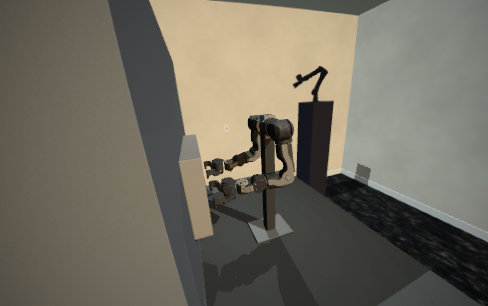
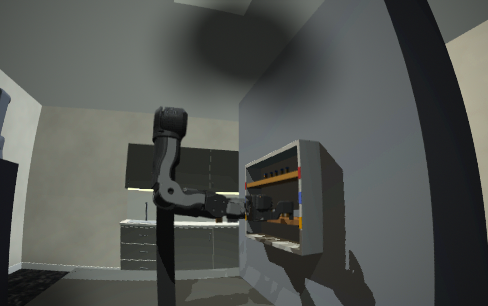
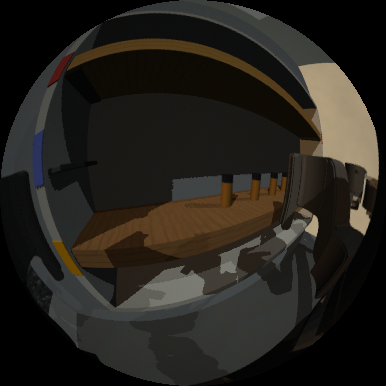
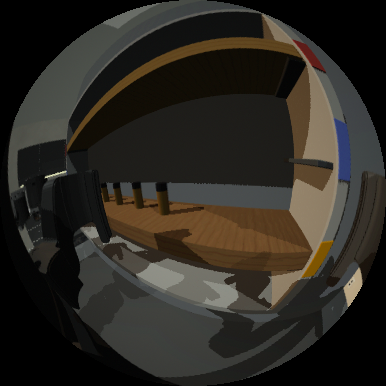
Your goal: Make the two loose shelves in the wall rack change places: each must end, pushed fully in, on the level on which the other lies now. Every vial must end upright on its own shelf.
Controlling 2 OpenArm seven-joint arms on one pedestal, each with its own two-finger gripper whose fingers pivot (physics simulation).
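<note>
The wall rack (image 1: 196,200) (image 2: 311,200) holds two wooden shelves. The upper shelf (image 2: 272,179) (image 3: 155,45) (image 4: 225,44) lies level with the red marks; dark-capped vials (image 2: 277,173) stand on it. The lower shelf (image 3: 150,256) (image 4: 225,247) lies at the yellow marks; several upright amber vials (image 3: 227,192) (image 4: 162,200) with black caps stand on it. My left gripper (image 1: 212,194) (image 3: 172,250) is open and empty at the rack's front, low near the lower shelf. My right gripper (image 1: 207,169) (image 4: 219,261) is open and empty there too. Contact with the shelf cannot be told.
Blue marks (image 3: 38,159) (image 4: 343,150) sit between the red and yellow ones, beside thin dark side ledges (image 3: 75,167) (image 4: 312,163). The rack's pale bottom board (image 3: 175,290) (image 4: 175,280) lies under the lower shelf. A dark column (image 1: 314,145) with a small arm stands behind the robot.
</note>
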